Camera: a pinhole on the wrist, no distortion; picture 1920 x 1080 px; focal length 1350.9 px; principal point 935.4 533.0 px. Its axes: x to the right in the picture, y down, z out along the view. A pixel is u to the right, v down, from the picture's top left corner.
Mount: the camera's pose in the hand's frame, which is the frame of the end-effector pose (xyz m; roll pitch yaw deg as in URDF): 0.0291 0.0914 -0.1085 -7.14 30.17 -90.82
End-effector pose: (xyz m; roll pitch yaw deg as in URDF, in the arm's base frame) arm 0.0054 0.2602 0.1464 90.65 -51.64 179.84
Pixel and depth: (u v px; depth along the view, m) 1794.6 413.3 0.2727
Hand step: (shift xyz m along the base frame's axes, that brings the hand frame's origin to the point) -0.1757 0.0391 -0.0946
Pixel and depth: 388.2 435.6 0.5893
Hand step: -0.0391 0.5216 0.0430
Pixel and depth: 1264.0 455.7 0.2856
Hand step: -0.1169 0.1024 -0.0348
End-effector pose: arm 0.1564 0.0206 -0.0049 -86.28 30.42 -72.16
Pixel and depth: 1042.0 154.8 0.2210
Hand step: 0.0775 0.0085 0.0398
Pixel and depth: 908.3 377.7 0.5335
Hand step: 0.3706 -0.0110 0.1503
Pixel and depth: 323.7 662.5 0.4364
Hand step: 0.3748 0.0200 -0.0822
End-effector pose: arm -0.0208 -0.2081 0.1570 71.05 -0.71 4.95
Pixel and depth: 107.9 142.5 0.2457
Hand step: -0.0001 -0.1451 0.1501
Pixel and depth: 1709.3 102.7 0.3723
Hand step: -0.0272 -0.2058 -0.2323
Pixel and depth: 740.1 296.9 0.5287
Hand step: 0.0352 -0.4068 0.0222
